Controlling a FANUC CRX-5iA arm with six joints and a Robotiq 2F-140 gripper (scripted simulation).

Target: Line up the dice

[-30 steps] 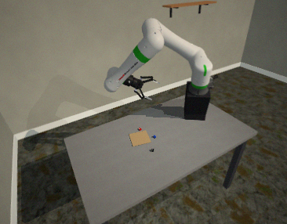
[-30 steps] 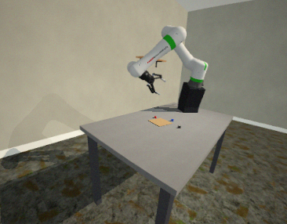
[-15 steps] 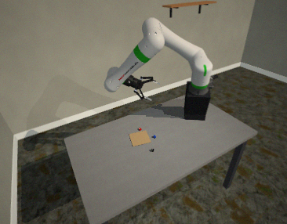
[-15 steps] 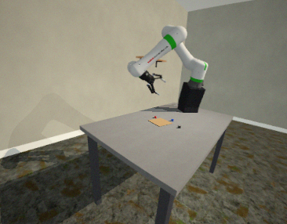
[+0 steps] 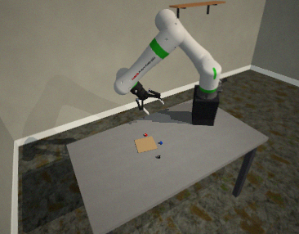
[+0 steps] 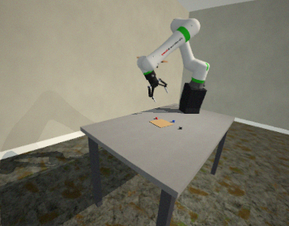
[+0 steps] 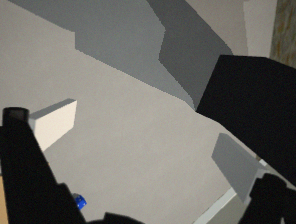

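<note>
The red die is 170 mm below my hand, 120 mm ahead of it and 70 mm to the left of it. From my hand the other things lie so: black die (320 mm to the left, 170 mm below, 140 mm ahead); blue die (200 mm to the left, 170 mm below, 60 mm ahead); tan mat (180 mm below, 160 mm to the left, 160 mm ahead).
</note>
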